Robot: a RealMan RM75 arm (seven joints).
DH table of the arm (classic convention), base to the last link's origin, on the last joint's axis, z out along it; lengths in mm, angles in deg. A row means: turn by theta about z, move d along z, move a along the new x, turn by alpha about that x. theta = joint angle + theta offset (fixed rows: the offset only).
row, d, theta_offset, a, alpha
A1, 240.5, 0, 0, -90
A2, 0, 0, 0, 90
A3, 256, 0, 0, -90
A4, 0, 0, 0, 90
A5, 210, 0, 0, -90
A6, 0, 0, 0, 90
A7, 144, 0, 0, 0
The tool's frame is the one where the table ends.
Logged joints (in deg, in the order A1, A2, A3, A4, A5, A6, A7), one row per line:
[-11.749, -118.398, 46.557, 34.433, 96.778, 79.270, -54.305]
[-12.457, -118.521, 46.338, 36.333, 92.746, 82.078, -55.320]
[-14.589, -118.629, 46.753, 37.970, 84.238, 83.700, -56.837]
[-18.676, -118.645, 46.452, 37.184, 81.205, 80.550, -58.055]
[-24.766, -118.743, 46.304, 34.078, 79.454, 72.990, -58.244]
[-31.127, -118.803, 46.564, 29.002, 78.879, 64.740, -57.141]
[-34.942, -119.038, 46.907, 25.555, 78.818, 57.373, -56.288]
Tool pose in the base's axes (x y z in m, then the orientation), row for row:
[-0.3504, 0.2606, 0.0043, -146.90, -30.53, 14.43]
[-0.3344, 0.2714, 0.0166, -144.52, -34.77, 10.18]
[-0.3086, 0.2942, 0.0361, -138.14, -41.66, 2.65]
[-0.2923, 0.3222, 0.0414, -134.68, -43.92, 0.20]
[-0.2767, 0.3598, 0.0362, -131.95, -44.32, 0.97]
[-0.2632, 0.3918, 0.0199, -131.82, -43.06, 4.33]
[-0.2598, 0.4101, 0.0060, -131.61, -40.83, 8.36]
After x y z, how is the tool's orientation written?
As angles about the fixed x, y, z axes (roll, pitch, yaw), in degrees.
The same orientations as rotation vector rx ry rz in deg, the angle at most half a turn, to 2 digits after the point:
[-137.80, -28.92, -32.76]
[-135.46, -25.87, -38.90]
[-129.62, -21.93, -48.33]
[-126.50, -21.52, -50.93]
[-123.57, -23.52, -49.94]
[-122.63, -26.44, -46.62]
[-121.71, -29.61, -41.82]

